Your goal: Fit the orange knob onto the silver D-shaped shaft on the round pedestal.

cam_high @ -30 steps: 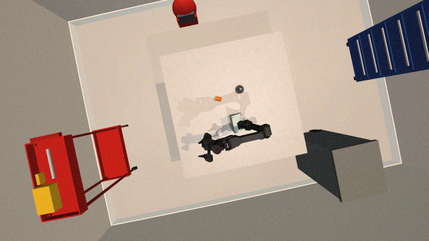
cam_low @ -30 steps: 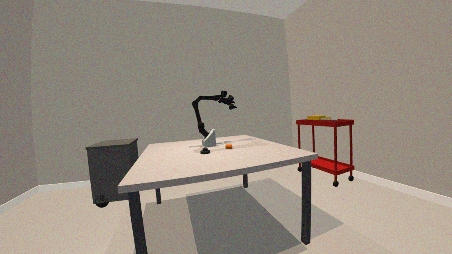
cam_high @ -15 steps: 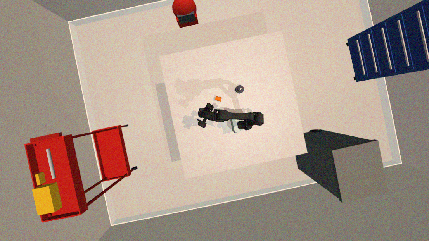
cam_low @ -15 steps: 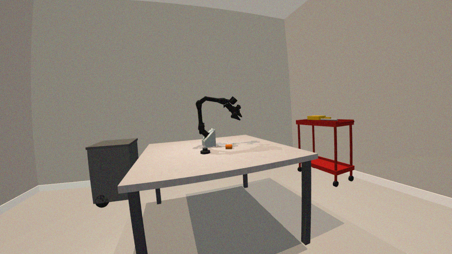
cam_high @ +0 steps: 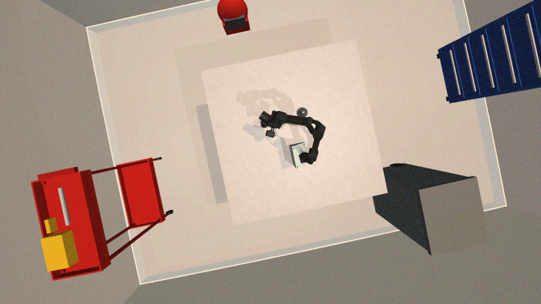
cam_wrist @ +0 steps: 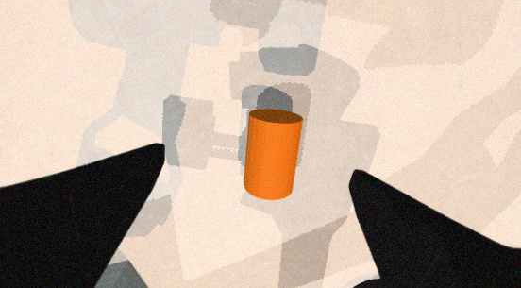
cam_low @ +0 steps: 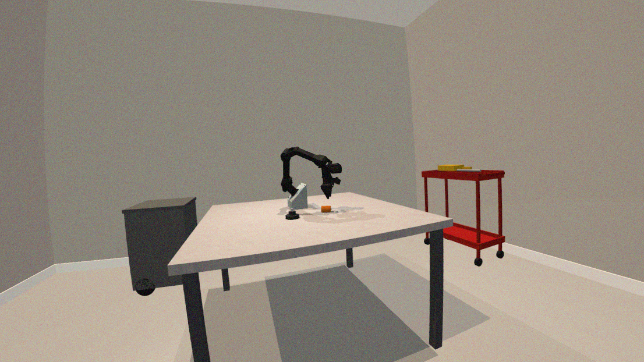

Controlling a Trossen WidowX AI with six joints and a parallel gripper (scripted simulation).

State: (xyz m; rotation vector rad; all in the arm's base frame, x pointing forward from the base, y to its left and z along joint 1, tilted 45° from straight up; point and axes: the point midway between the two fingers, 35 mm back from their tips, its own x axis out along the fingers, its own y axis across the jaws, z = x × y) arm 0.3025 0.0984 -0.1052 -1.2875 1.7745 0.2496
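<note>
The orange knob is 10 mm ahead of my gripper tip, 10 mm to the right of it and 70 mm below it. Round my gripper tip: dark round pedestal: 30 mm ahead, 260 mm to the right, 60 mm below.
</note>
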